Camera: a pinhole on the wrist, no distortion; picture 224 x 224 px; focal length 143.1 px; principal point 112.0 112.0 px. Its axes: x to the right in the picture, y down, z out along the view. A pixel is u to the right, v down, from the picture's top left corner.
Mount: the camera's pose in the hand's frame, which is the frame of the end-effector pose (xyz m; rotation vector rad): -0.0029 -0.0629 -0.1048 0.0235 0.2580 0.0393
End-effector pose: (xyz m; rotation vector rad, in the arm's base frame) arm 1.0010 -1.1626 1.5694 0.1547 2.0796 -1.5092
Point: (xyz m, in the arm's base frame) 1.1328 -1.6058 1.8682
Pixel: 18.3 22.9
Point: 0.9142 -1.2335 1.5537
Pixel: 166.3 126.1
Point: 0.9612 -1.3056 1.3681
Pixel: 162.5 192.9
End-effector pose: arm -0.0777 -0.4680 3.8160 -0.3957 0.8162 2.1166
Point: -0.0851 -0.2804 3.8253
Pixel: 138.0 106.0
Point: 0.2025 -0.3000 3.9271
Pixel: outside the picture
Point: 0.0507 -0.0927 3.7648
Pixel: 141.1 20.2
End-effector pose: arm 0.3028 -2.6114 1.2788 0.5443 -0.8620 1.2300
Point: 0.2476 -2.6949 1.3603
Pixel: 86.3 170.3
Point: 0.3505 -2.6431 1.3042
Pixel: 85.4 122.8
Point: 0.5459 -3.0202 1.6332
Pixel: 90.9 36.4
